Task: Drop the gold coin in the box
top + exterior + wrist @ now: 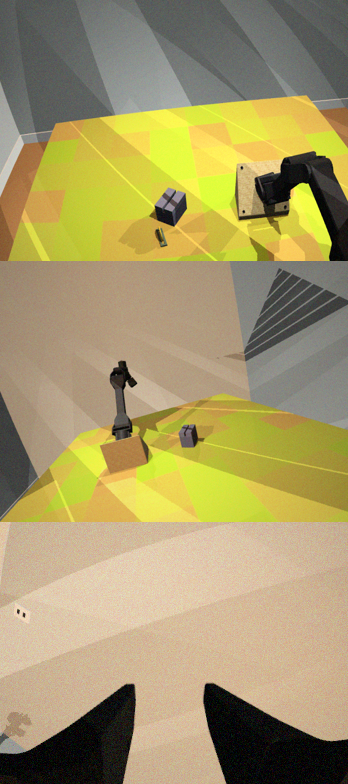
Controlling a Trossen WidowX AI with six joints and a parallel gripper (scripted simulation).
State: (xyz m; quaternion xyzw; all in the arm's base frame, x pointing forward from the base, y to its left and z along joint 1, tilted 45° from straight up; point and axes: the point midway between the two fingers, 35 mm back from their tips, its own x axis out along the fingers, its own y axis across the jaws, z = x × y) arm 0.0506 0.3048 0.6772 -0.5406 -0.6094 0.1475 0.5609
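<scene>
Right now my gripper tip is 24 cm short of the gold coin, 66 cm to the left of it and 31 cm above it.
</scene>
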